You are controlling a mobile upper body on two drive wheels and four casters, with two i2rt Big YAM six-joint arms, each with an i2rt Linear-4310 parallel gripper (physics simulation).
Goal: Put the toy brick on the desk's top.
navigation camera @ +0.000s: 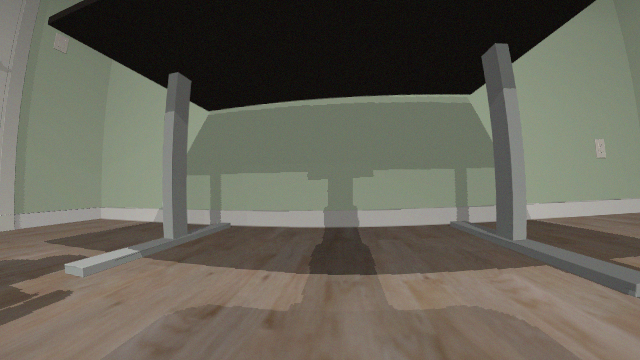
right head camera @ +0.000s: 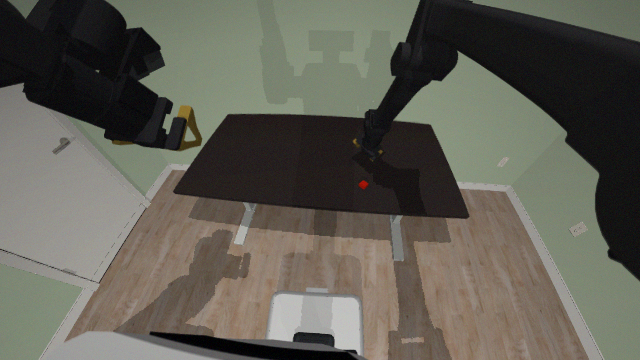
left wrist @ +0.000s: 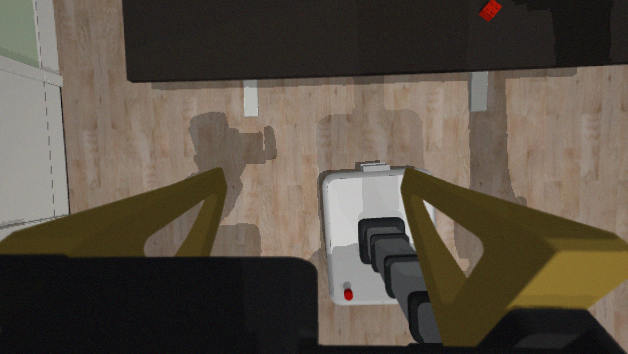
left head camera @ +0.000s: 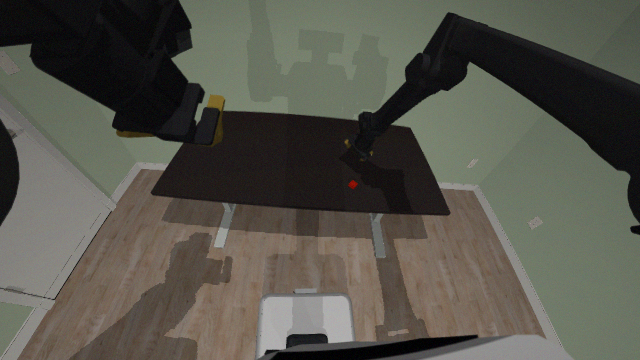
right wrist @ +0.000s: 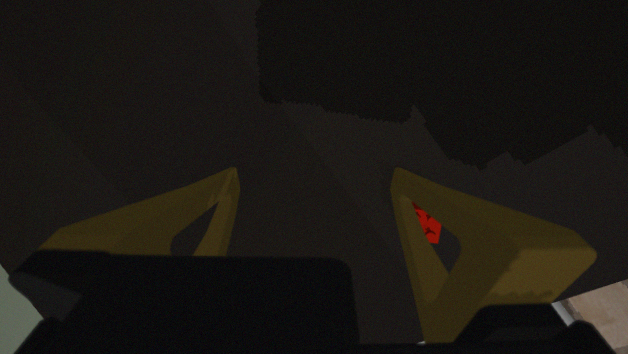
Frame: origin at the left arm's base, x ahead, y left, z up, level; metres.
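Seen in the pictures: left gripper, fingertip midpoint: [right head camera: 179, 140] [left wrist: 313, 177] [left head camera: 193, 134]; right gripper, fingertip midpoint: [right head camera: 364, 152] [left head camera: 354, 153] [right wrist: 315, 177].
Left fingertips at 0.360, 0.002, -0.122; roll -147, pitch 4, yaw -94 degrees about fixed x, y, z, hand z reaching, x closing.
A point is followed by its place in that frame, as x, y, z.
The red toy brick [left head camera: 353, 184] @[0.724, -0.438, -0.666] [right head camera: 363, 185] @[0.720, -0.437, -0.669] [left wrist: 490, 10] @[0.729, -0.435, -0.671] lies on the dark desk's top [left head camera: 260, 160] @[0.892, 0.037, -0.690] [right head camera: 280, 160] @[0.898, -0.001, -0.690] [left wrist: 300, 40] @[0.716, 0.053, -0.690], towards its near edge and right of the middle. In the right wrist view part of the brick [right wrist: 430, 227] @[0.729, -0.445, -0.671] shows through the opening in the right-hand finger. My right gripper [left head camera: 358, 151] @[0.835, -0.438, -0.563] [right head camera: 368, 151] @[0.835, -0.438, -0.563] [right wrist: 315, 177] @[0.835, -0.438, -0.563] is open and empty, above the desk and apart from the brick, on its far side. My left gripper [left wrist: 313, 177] @[0.360, 0.002, -0.122] is open and empty, raised at the left, well away from the brick.
The desk stands on grey legs [navigation camera: 176, 160] @[1.005, 0.382, -1.079] [navigation camera: 509, 160] @[0.922, -0.809, -1.125]. Green walls stand behind it and at the right, and a white door [left head camera: 45, 210] @[0.648, 1.575, -0.956] [right head camera: 65, 185] @[0.655, 1.575, -0.708] is at the left. My white base [left head camera: 270, 320] @[0.173, -0.034, -1.150] [left wrist: 345, 200] @[0.195, -0.069, -1.150] is in front of the desk's near edge.
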